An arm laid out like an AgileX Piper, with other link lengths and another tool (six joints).
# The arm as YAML. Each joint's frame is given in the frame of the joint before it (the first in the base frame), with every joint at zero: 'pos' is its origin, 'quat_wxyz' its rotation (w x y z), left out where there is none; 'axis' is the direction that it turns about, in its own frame. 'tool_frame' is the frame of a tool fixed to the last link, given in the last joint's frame.
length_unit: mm
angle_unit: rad
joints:
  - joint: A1
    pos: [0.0, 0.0, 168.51]
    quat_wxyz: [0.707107, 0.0, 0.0, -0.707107]
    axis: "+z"
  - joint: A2
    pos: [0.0, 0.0, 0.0]
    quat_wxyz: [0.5, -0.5, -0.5, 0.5]
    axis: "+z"
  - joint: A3
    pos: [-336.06, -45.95, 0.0]
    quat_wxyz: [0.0, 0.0, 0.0, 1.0]
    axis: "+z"
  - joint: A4
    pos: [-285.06, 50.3, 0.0]
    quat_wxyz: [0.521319, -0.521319, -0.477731, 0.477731]
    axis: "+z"
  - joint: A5
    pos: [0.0, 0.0, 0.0]
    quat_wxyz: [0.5, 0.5, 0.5, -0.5]
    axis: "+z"
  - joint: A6
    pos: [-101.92, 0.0, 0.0]
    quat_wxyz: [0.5, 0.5, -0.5, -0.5]
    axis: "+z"
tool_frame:
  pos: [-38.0, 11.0, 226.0]
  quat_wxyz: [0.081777, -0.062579, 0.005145, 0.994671]
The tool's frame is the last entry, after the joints.
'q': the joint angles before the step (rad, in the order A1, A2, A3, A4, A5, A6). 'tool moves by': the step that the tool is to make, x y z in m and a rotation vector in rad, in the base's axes. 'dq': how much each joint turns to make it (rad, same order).
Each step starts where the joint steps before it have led.
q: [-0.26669, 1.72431, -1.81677, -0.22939, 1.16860, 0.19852]
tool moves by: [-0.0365, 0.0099, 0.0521, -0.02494, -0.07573, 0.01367]
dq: [-0.00669, -0.15114, 0.06656, 0.00979, 0.00020, -0.02312]
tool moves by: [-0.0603, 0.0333, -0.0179, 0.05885, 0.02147, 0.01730]
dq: [-0.00012, -0.18563, 0.22163, 0.05550, -0.00030, -0.00492]
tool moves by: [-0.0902, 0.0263, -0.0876, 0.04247, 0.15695, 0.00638]
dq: [0.00020, -0.18940, 0.35080, 0.00218, 0.00015, -0.00700]
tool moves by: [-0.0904, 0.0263, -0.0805, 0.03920, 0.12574, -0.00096]
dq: [0.00003, -0.18793, 0.31981, 0.00337, -0.00007, 0.00110]
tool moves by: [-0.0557, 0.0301, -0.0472, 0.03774, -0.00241, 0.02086]
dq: [0.00023, -0.20576, 0.23941, 0.04397, -0.02876, -0.02171]
